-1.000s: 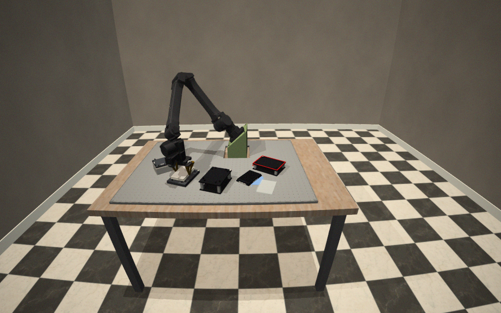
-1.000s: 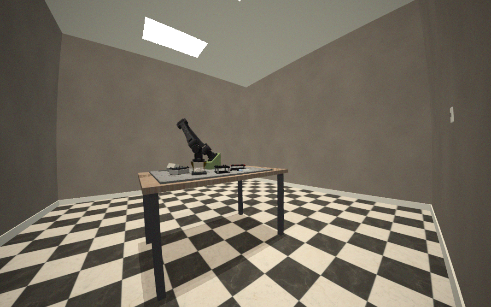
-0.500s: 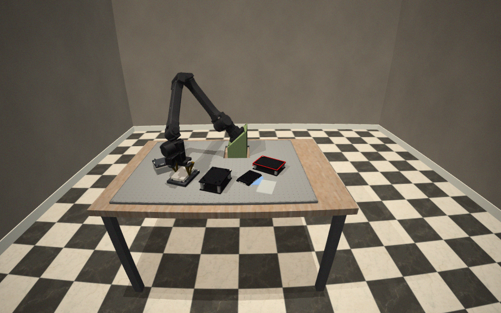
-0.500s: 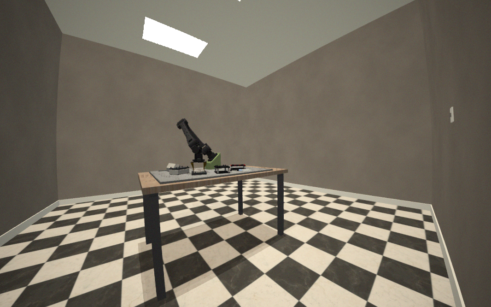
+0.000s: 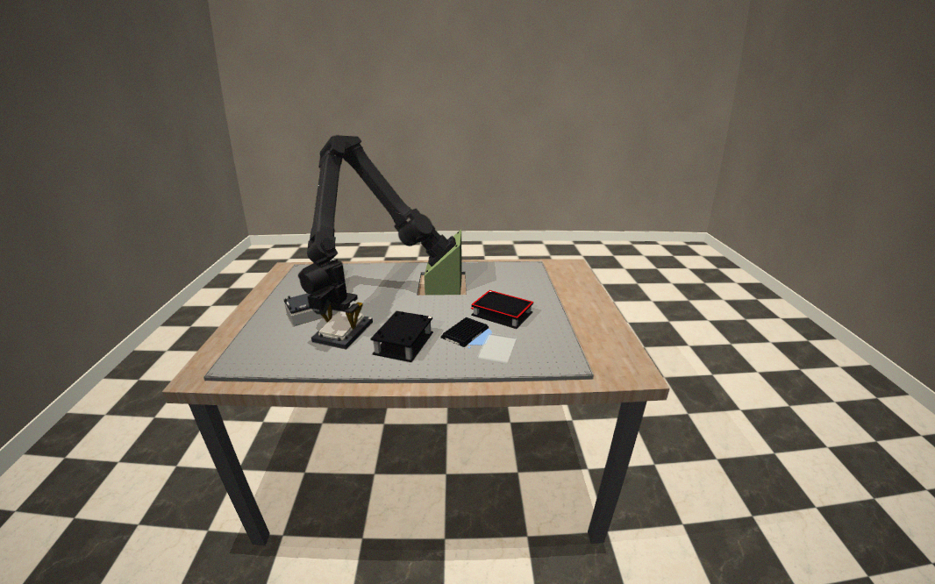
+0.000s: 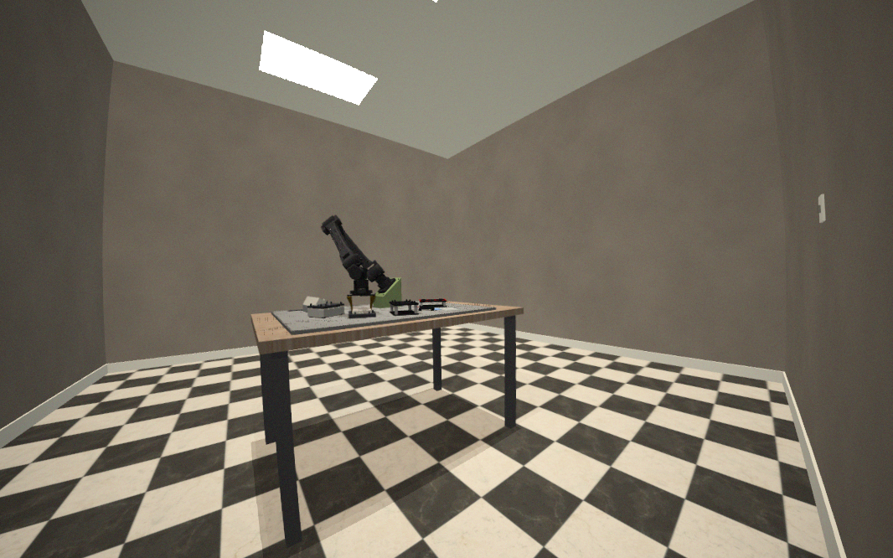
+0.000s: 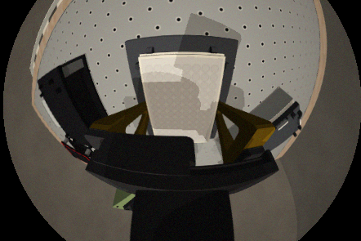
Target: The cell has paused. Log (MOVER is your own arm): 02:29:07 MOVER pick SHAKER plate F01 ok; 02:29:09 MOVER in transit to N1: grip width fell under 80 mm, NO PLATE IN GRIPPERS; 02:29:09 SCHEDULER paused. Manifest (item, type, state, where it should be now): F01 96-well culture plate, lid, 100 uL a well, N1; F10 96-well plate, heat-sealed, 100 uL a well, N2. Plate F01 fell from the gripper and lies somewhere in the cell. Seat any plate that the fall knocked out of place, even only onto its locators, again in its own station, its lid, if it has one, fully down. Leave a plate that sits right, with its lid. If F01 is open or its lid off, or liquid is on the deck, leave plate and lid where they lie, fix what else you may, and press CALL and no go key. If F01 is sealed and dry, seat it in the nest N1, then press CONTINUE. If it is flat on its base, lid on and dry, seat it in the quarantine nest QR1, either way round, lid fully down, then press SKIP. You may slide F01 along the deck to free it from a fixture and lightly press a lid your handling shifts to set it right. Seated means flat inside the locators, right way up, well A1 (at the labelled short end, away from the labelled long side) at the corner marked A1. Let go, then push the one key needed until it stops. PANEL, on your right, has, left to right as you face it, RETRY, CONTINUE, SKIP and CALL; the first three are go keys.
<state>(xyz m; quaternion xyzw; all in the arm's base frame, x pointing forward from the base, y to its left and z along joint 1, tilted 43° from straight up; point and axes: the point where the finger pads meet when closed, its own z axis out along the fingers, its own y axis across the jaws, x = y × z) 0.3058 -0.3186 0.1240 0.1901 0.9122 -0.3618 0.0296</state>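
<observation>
My hand is right at the white-topped plate. From my hand the other things lie so: pale blue wet patch: 430 mm to the left, 30 mm below, 30 mm ahead; then black plate: 370 mm to the left, 30 mm ahead, 20 mm below; then clear lid: 460 mm to the left, 120 mm ahead, 30 mm below.
</observation>
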